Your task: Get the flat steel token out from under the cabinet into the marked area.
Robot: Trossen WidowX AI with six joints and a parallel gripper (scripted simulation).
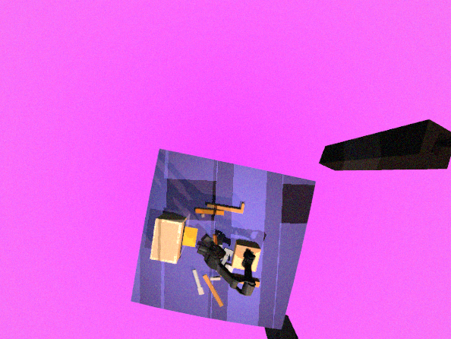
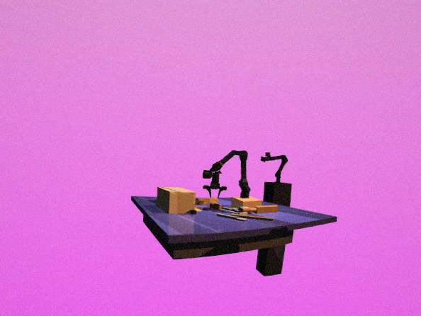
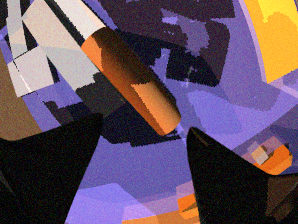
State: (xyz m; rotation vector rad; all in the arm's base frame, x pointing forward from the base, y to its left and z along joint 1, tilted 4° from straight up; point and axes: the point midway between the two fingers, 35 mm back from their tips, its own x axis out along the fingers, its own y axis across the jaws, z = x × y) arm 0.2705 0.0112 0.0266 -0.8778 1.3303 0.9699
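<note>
Now: the grey bar 70 mm below my gripper tip, 70 mm behind it and 60 mm to the left of it. From my gripper tip the other things lie so: small white piece: 300 mm to the left, 130 mm behind, 70 mm below; orange block: 290 mm behind, 230 mm to the left, 60 mm below; orange bar: 190 mm to the right, 120 mm ahead, 60 mm below.
</note>
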